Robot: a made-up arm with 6 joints. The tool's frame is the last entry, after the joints.
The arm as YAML. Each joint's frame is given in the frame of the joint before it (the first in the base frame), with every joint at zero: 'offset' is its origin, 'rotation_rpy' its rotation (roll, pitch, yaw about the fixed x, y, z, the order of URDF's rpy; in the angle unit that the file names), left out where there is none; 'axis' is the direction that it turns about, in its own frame. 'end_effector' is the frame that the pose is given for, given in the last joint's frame.
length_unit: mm
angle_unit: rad
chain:
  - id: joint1
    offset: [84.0, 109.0, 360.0]
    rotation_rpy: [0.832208, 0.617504, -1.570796]
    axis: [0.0, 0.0, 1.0]
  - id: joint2
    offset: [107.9, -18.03, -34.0]
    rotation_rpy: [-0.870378, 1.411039, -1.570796]
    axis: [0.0, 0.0, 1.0]
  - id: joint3
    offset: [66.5, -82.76, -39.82]
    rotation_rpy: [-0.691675, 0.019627, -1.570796]
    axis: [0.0, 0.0, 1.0]
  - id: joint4
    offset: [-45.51, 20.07, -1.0]
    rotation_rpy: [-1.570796, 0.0, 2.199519]
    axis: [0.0, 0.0, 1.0]
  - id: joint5
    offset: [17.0, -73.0, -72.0]
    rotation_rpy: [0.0, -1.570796, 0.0]
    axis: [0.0, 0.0, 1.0]
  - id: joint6
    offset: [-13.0, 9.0, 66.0]
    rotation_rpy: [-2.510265, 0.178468, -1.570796]
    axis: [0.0, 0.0, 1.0]
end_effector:
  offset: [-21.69, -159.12, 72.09]
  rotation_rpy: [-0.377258, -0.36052, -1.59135]
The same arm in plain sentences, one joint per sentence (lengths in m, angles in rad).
The arm has six revolute joints in a row. What follows holds with every joint at zero, and every direction is one of the base frame's.
Joint 1 sits 0.084 m along +x and 0.109 m along +y and 0.36 m along +z from the base frame's origin and turns about the direction (-0.739419, -0.38981, 0.548914).
Joint 2 sits 0.013 m along +x and 0.067 m along -y and 0.092 m along -z from joint 1 and turns about the direction (-0.50422, -0.390916, -0.770031).
Joint 3 sits 0.012 m along +x and 0.112 m along +y and 0.013 m along -z from joint 2 and turns about -z.
Joint 4 sits 0.043 m along +x and 0.025 m along -y and 0.001 m along +z from joint 3 and turns about -y.
Joint 5 sits 0.017 m along +x and 0.072 m along +y and 0.073 m along -z from joint 4 and turns about -x.
Joint 6 sits 0.066 m along -x and 0.013 m along +y and 0.009 m along +z from joint 5 and turns about the direction (0.794423, -0.590217, 0.143304).
The tool frame, which is the frame that the pose is given for, sits 0.039 m along -x and 0.171 m along -y and 0.015 m along +z from joint 6; its axes are the base frame's turned by roll -1.7833, pitch 0.0285 and yaw -1.8407 rad (as in URDF: about the fixed x, then y, then z).

